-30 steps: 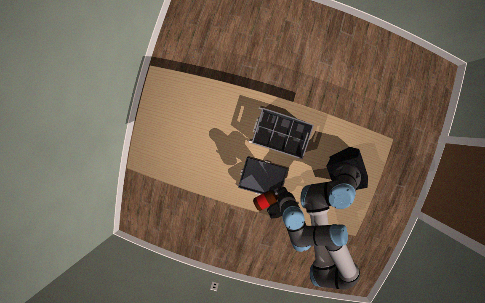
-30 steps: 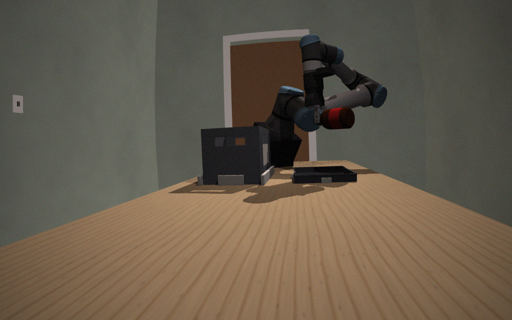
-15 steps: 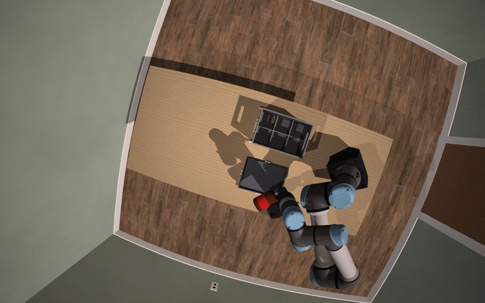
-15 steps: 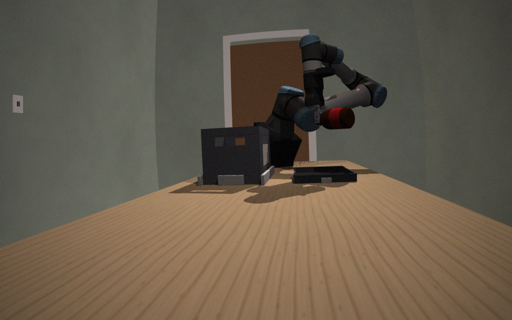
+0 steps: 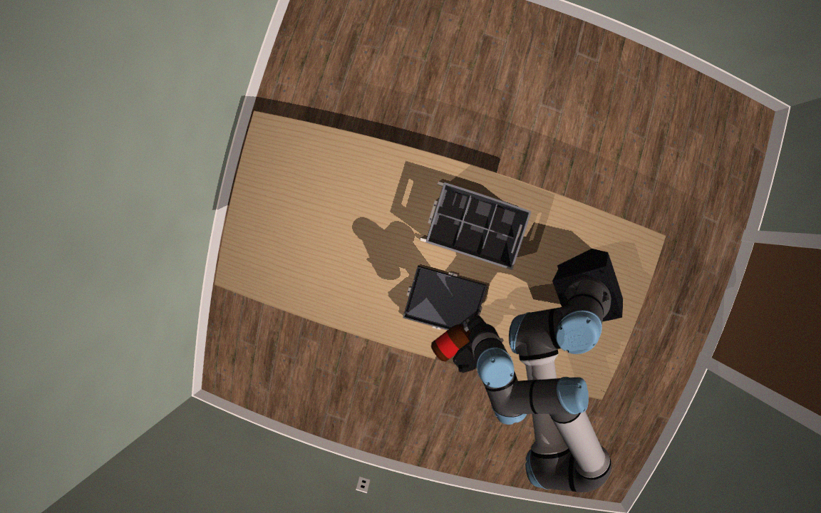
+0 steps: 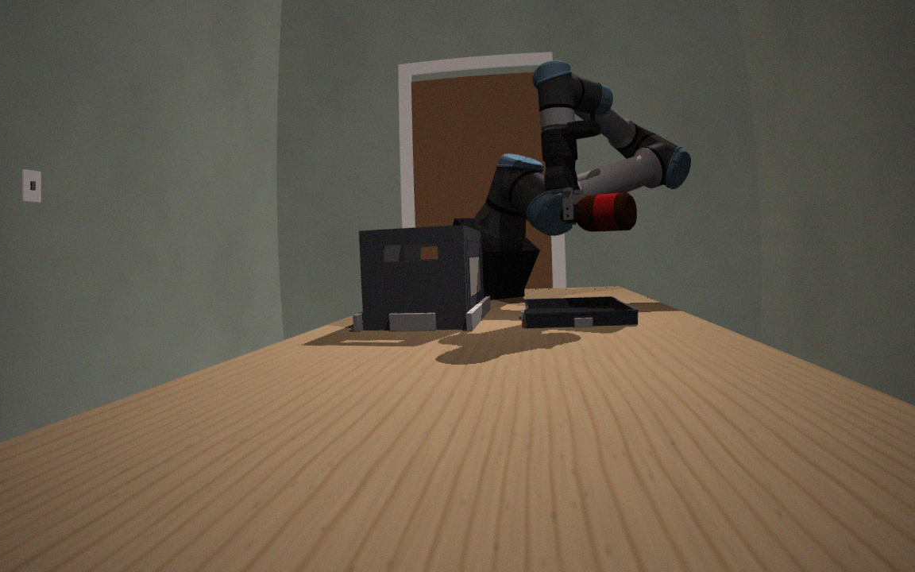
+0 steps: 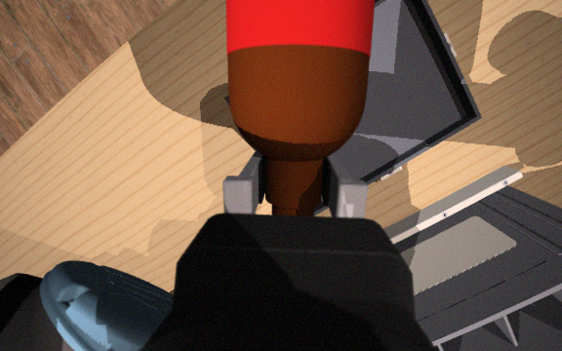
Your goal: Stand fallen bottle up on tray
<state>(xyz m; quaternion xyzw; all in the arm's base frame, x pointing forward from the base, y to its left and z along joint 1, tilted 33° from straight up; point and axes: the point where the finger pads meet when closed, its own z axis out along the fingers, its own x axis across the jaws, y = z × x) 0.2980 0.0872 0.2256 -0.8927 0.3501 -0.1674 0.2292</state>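
Now: the bottle 30 mm ahead of my hand, 40 mm to the left of it and 10 mm below it. The rest, counted from my hand: dark crate (40 mm ahead, 300 mm to the right, 120 mm below); dark tray (80 mm ahead, 20 mm to the right, 190 mm below).
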